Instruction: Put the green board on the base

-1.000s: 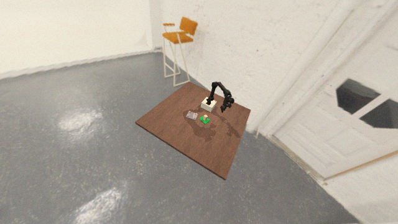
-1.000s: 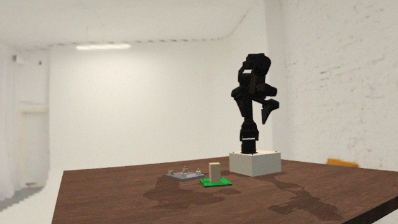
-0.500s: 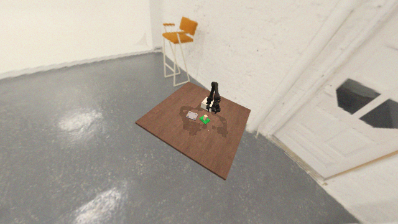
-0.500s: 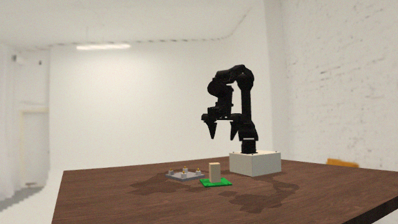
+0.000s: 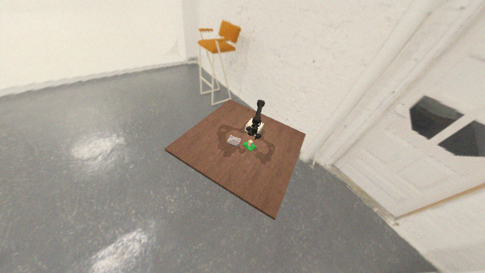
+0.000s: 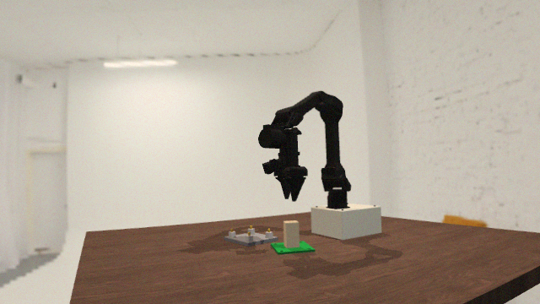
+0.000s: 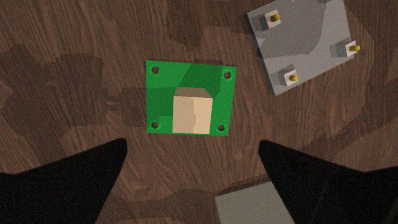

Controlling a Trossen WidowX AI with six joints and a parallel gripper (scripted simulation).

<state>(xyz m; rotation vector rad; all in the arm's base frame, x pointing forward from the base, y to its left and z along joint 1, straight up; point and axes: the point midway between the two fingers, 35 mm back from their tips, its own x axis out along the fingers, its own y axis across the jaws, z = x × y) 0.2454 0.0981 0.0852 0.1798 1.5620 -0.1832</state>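
Now: gripper tip 12 cm above the green board. From my gripper tip the other things lie so: grey base (6 cm ahead, 19 cm to the right, 14 cm below).
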